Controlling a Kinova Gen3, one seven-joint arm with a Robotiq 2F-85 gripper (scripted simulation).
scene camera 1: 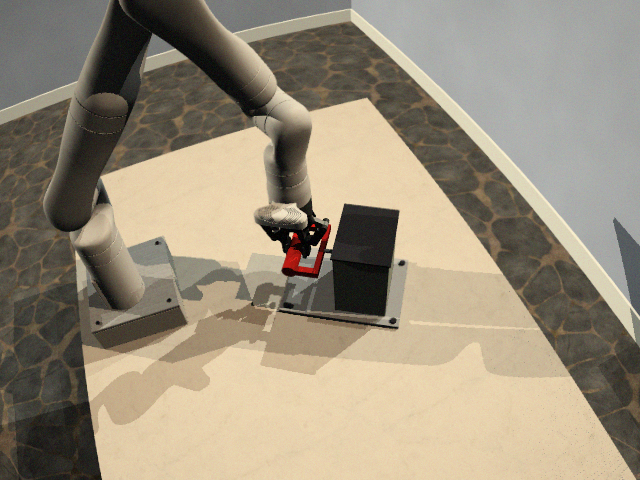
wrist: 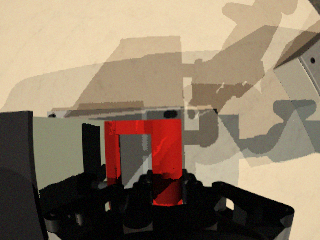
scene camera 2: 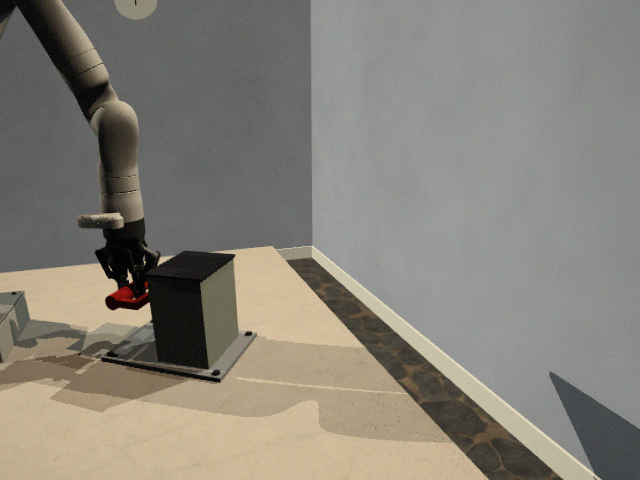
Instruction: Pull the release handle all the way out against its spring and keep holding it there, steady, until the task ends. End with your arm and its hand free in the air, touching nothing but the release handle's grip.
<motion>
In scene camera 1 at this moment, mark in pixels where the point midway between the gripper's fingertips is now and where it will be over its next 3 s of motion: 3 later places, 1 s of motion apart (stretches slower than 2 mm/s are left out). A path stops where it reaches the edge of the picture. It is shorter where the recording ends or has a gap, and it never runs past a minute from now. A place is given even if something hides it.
The gripper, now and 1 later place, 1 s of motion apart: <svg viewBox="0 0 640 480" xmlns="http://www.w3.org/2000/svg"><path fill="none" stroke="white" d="M297 254L274 250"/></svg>
</motion>
